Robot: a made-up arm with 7 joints. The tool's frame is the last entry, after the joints.
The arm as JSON. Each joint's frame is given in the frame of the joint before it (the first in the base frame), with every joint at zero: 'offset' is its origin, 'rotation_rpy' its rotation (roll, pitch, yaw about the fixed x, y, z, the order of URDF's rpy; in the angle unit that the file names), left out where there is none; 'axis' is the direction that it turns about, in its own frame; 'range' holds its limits. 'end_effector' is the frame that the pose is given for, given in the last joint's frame.
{
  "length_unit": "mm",
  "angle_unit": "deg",
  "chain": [
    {
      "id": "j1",
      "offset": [
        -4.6,
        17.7,
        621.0
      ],
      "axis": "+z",
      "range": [
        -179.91,
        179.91
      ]
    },
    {
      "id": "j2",
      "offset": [
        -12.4,
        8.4,
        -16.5
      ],
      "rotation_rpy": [
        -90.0,
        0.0,
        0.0
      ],
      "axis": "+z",
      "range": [
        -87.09,
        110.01
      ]
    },
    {
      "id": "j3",
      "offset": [
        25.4,
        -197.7,
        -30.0
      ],
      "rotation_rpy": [
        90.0,
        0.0,
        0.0
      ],
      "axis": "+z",
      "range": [
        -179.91,
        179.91
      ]
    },
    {
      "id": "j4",
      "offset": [
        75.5,
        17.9,
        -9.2
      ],
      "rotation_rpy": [
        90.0,
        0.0,
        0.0
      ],
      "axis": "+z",
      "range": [
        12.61,
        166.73
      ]
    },
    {
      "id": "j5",
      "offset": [
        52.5,
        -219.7,
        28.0
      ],
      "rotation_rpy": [
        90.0,
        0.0,
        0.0
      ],
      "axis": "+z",
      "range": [
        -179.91,
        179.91
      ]
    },
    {
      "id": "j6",
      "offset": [
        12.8,
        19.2,
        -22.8
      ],
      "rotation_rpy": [
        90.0,
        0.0,
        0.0
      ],
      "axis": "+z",
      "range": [
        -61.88,
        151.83
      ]
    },
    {
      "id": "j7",
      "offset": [
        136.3,
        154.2,
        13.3
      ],
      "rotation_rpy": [
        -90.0,
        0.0,
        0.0
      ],
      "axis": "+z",
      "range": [
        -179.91,
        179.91
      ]
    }
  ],
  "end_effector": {
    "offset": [
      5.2,
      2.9,
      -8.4
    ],
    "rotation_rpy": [
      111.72,
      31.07,
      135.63
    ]
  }
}
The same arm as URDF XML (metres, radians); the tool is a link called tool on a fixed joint. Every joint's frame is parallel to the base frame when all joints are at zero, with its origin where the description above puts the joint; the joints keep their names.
<robot name="arm">
  <joint name="tool_joint" type="fixed">
    <parent link="link7"/>
    <child link="tool"/>
    <origin xyz="0.0052 -0.0029 0.0084" rpy="-1.1917 -0.5423 -2.3672"/>
  </joint>
  <joint name="j7" type="revolute">
    <parent link="link6"/>
    <child link="link7"/>
    <origin xyz="0.1363 0.0133 -0.1542"/>
    <axis xyz="0 0 -1"/>
    <limit lower="-3.1400" upper="3.1400"/>
  </joint>
  <joint name="j6" type="revolute">
    <parent link="link5"/>
    <child link="link6"/>
    <origin xyz="0.0128 -0.0192 0.0228"/>
    <axis xyz="0 1 0"/>
    <limit lower="-1.0800" upper="2.6499"/>
  </joint>
  <joint name="j5" type="revolute">
    <parent link="link4"/>
    <child link="link5"/>
    <origin xyz="0.0525 -0.0280 -0.2197"/>
    <axis xyz="0 0 -1"/>
    <limit lower="-3.1400" upper="3.1400"/>
  </joint>
  <joint name="j4" type="revolute">
    <parent link="link3"/>
    <child link="link4"/>
    <origin xyz="0.0755 0.0179 -0.0092"/>
    <axis xyz="0 -1 0"/>
    <limit lower="0.2201" upper="2.9100"/>
  </joint>
  <joint name="j3" type="revolute">
    <parent link="link2"/>
    <child link="link3"/>
    <origin xyz="0.0254 -0.0300 0.1977"/>
    <axis xyz="0 0 1"/>
    <limit lower="-3.1400" upper="3.1400"/>
  </joint>
  <joint name="j2" type="revolute">
    <parent link="link1"/>
    <child link="link2"/>
    <origin xyz="-0.0124 0.0084 -0.0165"/>
    <axis xyz="0 1 0"/>
    <limit lower="-1.5200" upper="1.9200"/>
  </joint>
  <joint name="j1" type="revolute">
    <parent link="base_link"/>
    <child link="link1"/>
    <origin xyz="-0.0046 0.0177 0.6210"/>
    <axis xyz="0 0 1"/>
    <limit lower="-3.1400" upper="3.1400"/>
  </joint>
  <link name="base_link"/>
  <link name="link1"/>
  <link name="link2"/>
  <link name="link3"/>
  <link name="link4"/>
  <link name="link5"/>
  <link name="link6"/>
  <link name="link7"/>
  <link name="tool"/>
</robot>

